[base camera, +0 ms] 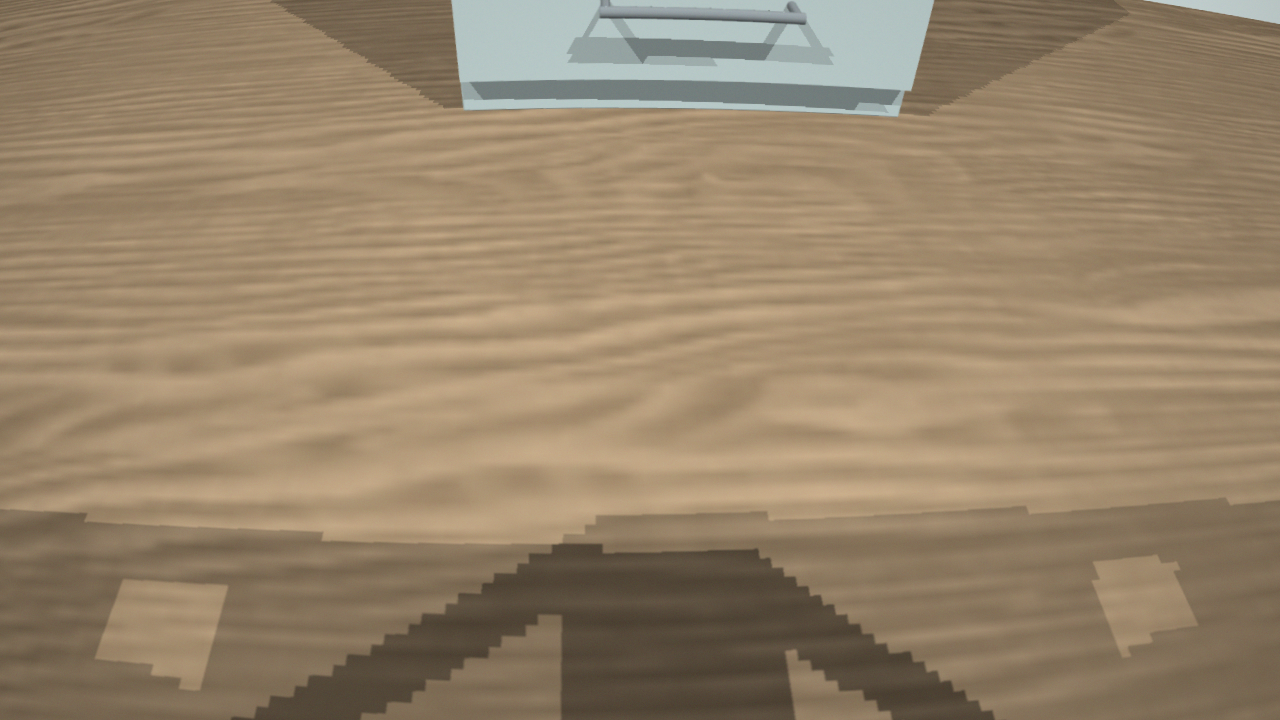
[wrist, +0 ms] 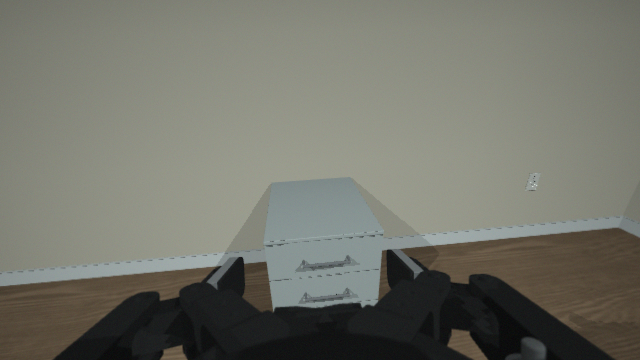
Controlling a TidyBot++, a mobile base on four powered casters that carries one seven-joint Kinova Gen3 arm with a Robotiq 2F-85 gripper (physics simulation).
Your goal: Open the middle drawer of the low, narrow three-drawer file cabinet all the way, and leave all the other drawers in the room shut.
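Frame: origin at the arm's base, x ahead, y right, z down, level; metres.
Where they show: gripper, fingertip midpoint: (wrist: 316,269).
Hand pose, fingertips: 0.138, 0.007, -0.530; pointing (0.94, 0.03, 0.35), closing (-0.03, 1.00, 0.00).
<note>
Things, the pixels of their top centre, and the offset from my fingertips, as dx, dy, dz. "spot": a spot on its surface instead. Level surfaces: height alone.
- top drawer's bar handle, surface spot: (wrist: 327,264) spot: +0.581, +0.056, +0.499
- middle drawer's bar handle, surface spot: (wrist: 327,297) spot: +0.582, +0.053, +0.653
- bottom handle, surface spot: (base camera: 702,15) spot: +0.580, +0.053, +0.810
- power outlet, top centre: (wrist: 535,173) +1.215, +1.387, +0.470
- Wood floor, surface height: dz +0.927
The low, pale blue-grey file cabinet (base camera: 514,53) (wrist: 315,210) stands against the wall, its front towards me. In the wrist view its top drawer's bar handle (wrist: 327,264) and its middle drawer's bar handle (wrist: 327,297) show near the centre, and both drawers look shut. The bottom drawer is mostly hidden there behind the gripper body. In the base camera the cabinet's lowest part shows at the top edge, with the bottom handle (base camera: 702,15). My gripper (wrist: 316,269) is open and empty, apart from the cabinet and in front of it, with the cabinet front seen between its fingers.
The beige wall (wrist: 320,100) rises behind the cabinet, with a white baseboard (wrist: 480,235) along its foot and a power outlet (wrist: 533,181) at the right. Wood floor (base camera: 626,313) stretches before the cabinet, with the robot's shadow at the bottom of the base camera view.
</note>
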